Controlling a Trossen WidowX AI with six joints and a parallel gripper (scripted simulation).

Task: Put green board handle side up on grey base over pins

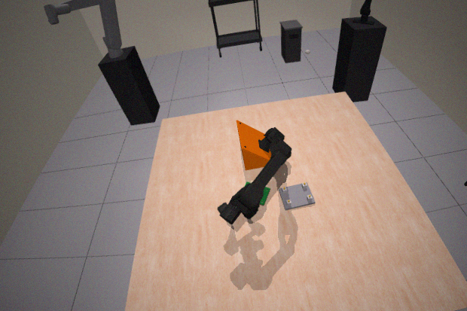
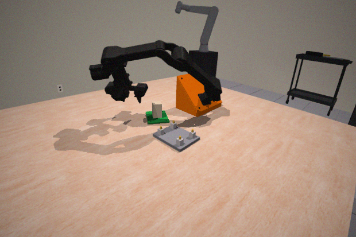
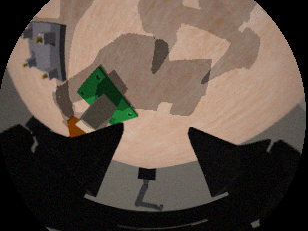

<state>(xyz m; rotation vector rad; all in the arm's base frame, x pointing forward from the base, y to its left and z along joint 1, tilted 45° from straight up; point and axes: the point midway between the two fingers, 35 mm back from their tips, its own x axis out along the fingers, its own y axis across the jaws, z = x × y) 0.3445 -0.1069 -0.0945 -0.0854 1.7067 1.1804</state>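
Right now the green board is 80 mm behind my gripper tip, 80 mm to the left of it and 50 mm below it. Also, from my gripper tip: grey base (40 mm behind, 270 mm to the left, 60 mm below).
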